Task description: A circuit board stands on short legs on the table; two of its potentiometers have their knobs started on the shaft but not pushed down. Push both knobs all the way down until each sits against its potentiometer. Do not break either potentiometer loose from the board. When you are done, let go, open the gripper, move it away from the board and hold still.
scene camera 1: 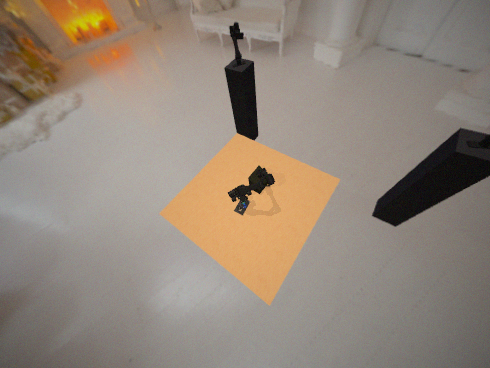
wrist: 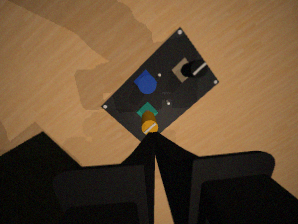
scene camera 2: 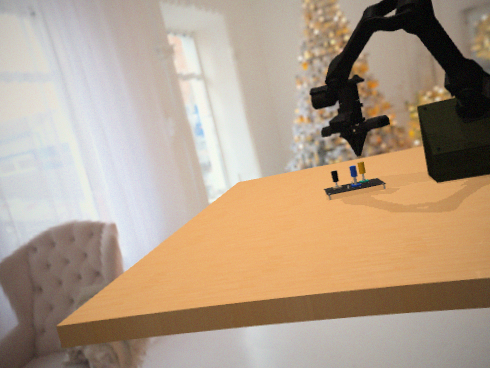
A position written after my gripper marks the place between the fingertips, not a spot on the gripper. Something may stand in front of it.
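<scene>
In scene camera 2 I see my gripper (scene camera 2: 358, 156), which is shut and holds nothing. The wrist view gives me my gripper (wrist: 152, 136) too.
</scene>
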